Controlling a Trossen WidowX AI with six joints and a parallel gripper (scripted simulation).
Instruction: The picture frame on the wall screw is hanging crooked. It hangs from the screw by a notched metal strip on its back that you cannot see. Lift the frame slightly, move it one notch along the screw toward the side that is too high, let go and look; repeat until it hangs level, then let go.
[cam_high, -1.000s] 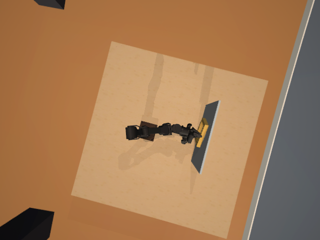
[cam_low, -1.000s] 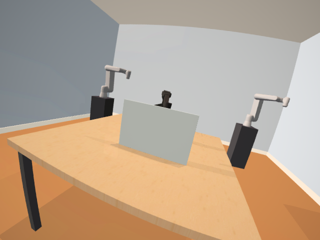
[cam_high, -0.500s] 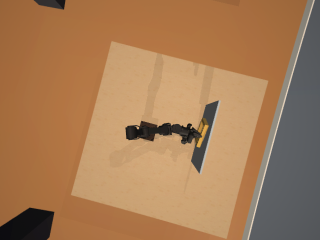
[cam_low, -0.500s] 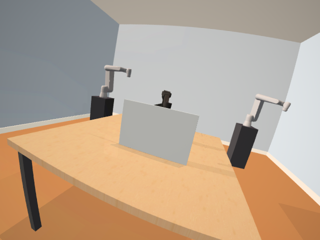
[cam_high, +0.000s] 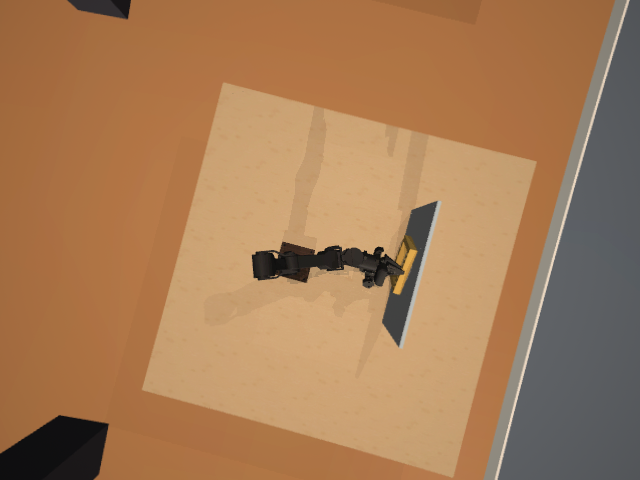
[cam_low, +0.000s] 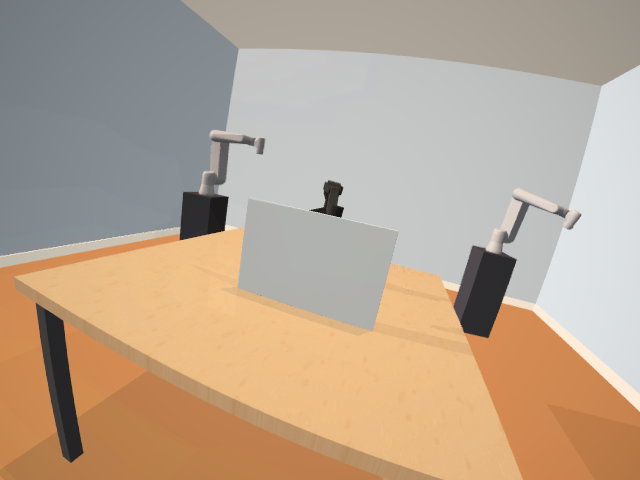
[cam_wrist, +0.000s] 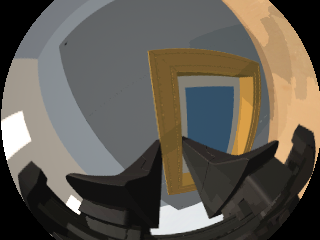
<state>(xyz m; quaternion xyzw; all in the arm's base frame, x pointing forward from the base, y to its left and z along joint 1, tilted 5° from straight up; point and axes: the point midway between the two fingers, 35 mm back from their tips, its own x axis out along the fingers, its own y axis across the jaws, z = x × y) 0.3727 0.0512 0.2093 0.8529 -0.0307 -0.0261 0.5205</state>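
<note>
Now: gripper tip 10 mm short of the picture frame, 20 mm to the right of it and 50 mm above it. The rest, counted from my gripper tip: grey wall panel: 20 mm ahead, 70 mm below.
</note>
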